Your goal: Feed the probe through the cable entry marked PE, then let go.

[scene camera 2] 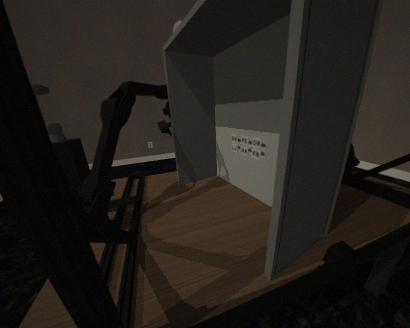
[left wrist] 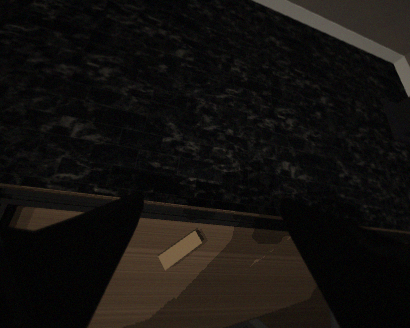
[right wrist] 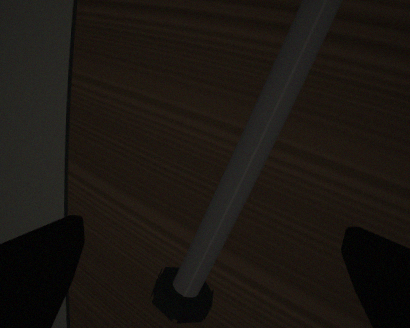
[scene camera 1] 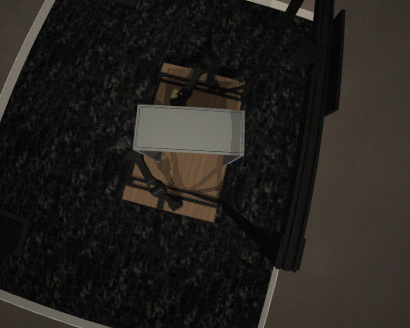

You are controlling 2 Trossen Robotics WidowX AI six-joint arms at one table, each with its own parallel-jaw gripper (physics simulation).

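Pixels of known places: left gripper, fingertip midpoint: (left wrist: pixel 213 201); right gripper, fingertip midpoint: (right wrist: pixel 217 235); left arm's base, link origin: (scene camera 1: pixel 177 203); right arm's base, link origin: (scene camera 1: pixel 212 87).
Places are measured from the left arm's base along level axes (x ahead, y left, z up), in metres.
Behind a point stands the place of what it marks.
Note:
The probe, a straight grey rod (right wrist: pixel 250 155) @[x 0.459, y 0.489, z -0.004 m] with a dark many-sided collar (right wrist: pixel 185 305) @[x 0.488, y 0.430, z 0.002 m] at its lower end, runs diagonally over the wood in the right wrist view. My right gripper (right wrist: pixel 217 235) @[x 0.475, y 0.467, z 0.009 m] is open, its fingers wide apart on either side of the collar end, with nothing held. The PE label (scene camera 2: pixel 244 140) @[x 0.421, y 0.319, z 0.197 m] is in the upper row on the grey cabinet's pale inner panel (scene camera 2: pixel 245 175) @[x 0.429, y 0.311, z 0.056 m], with small dark spots beside the labels. My left gripper (scene camera 1: pixel 121 144) @[x 0.073, y 0.530, z 0.199 m] (scene camera 2: pixel 167 119) (left wrist: pixel 213 201) @[x 0.073, y 0.530, z 0.199 m] is open and empty, outside the cabinet's side wall (scene camera 2: pixel 197 115) @[x 0.218, y 0.405, z 0.293 m]. The probe does not show in scene camera 2.
The tall grey cabinet (scene camera 1: pixel 187 129) @[x 0.373, y 0.226, z 0.542 m] stands across the middle of the wooden table (scene camera 1: pixel 200 170) @[x 0.310, y 0.060, z -0.019 m] (scene camera 2: pixel 210 220) @[x 0.320, y 0.111, z -0.019 m]. A pale block (left wrist: pixel 181 250) @[x 0.115, y 0.500, z -0.005 m] with a dark end lies on the wood near the table's edge. A cabinet panel (right wrist: pixel 32 125) @[x 0.367, y 0.403, z 0.005 m] borders the right wrist view's left side. Dark frame beams flank the table.

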